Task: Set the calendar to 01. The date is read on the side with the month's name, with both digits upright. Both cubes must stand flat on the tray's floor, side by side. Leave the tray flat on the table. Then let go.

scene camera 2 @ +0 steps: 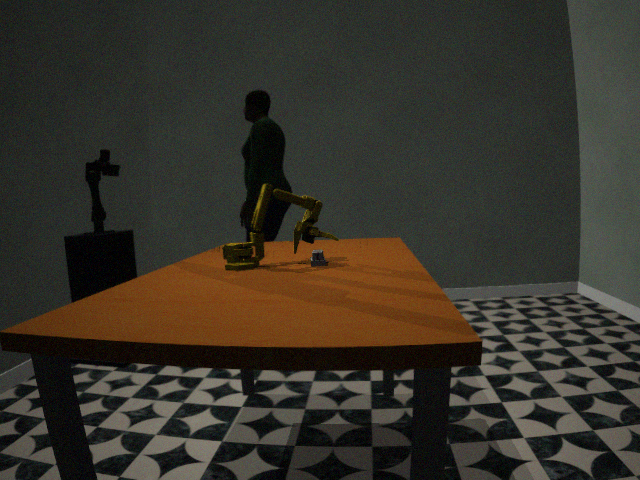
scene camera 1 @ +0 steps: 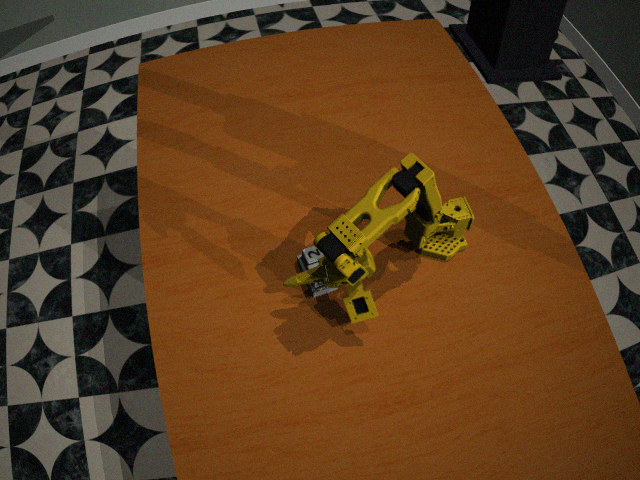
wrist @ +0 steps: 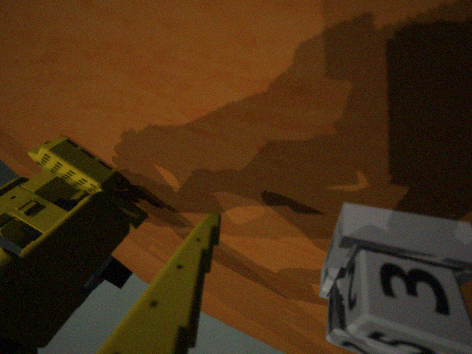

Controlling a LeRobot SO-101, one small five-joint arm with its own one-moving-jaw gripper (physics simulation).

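The pale grey tray [scene camera 1: 324, 291] [scene camera 2: 318, 262] [wrist: 400, 228] rests on the table, partly hidden under my arm in scene camera 1. A pale cube with a black 3 [wrist: 400, 305] shows beside the tray's wall in the wrist view, with parts of other digits on two more faces. A pale cube face with a black 2 [scene camera 1: 312, 253] shows in scene camera 1; I cannot tell whether it is the same cube. The second cube's seating and the month's name cannot be made out. My gripper [scene camera 2: 316, 245] is wide open and empty above the tray; one notched jaw shows in the wrist view.
The yellow arm's base [scene camera 1: 444, 245] [scene camera 2: 241, 258] stands on the wooden table [scene camera 1: 413, 387] [scene camera 2: 232, 315], to the left of the tray in scene camera 2. Dark arm shadows surround the tray. A person [scene camera 2: 266, 155] stands behind the table, and a dark pedestal [scene camera 2: 100, 263] stands at the left.
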